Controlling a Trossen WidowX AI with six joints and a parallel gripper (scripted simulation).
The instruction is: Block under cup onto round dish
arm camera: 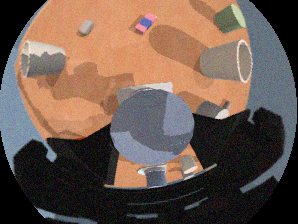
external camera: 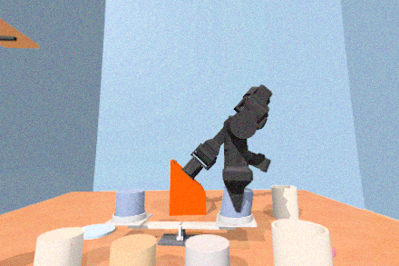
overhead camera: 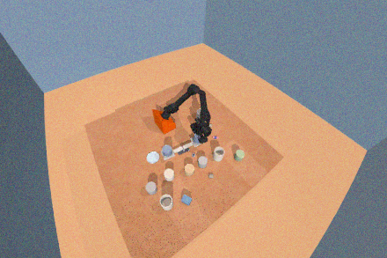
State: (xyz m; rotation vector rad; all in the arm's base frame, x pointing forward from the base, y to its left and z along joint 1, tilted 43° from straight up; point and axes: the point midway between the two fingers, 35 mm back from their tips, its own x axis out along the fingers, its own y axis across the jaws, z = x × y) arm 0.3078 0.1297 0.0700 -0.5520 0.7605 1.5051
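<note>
The pale green block is 10 mm to the right of my gripper tip and 10 mm below it. Round my gripper tip: pink-blue block (30 mm ahead, 170 mm to the left, 70 mm below); green cylinder (300 mm ahead, 200 mm to the left, 40 mm below); round pale blue dish (80 mm behind, 370 mm to the right, 80 mm below).
</note>
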